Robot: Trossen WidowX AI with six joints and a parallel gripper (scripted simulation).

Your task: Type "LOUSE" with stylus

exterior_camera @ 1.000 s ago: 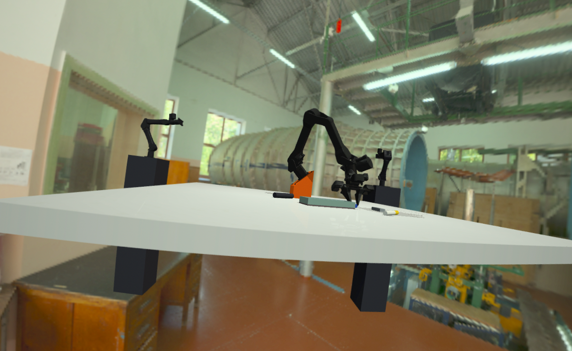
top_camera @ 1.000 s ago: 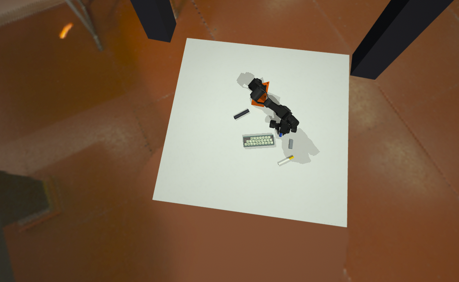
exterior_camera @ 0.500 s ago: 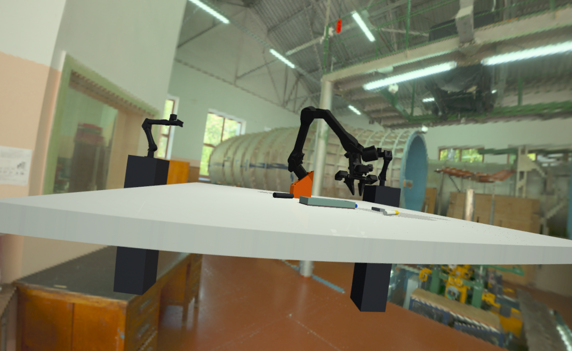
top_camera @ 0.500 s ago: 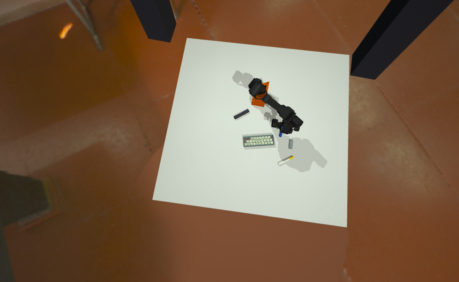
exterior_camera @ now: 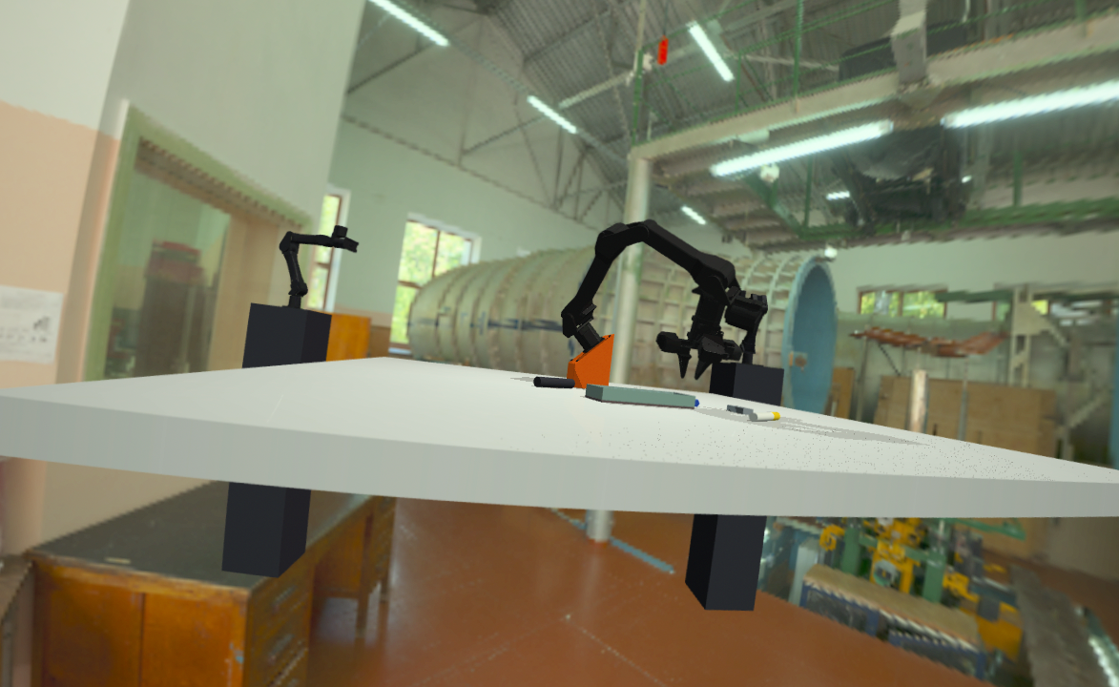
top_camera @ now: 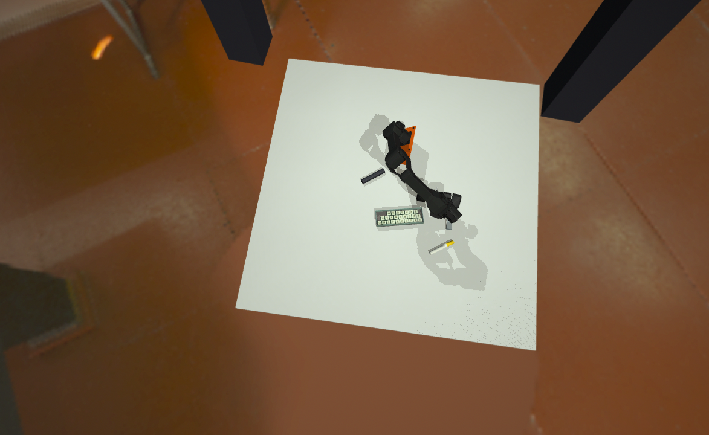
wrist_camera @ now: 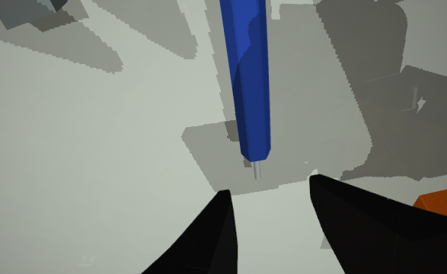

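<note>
The blue stylus lies 20 mm behind my gripper tip and 50 mm below it. Also, from my gripper tip: yellow pen (210 mm ahead, 80 mm to the left, 50 mm below); black cylinder (50 mm behind, 310 mm to the right, 50 mm below); grey block (100 mm ahead, 80 mm to the left, 50 mm below).
</note>
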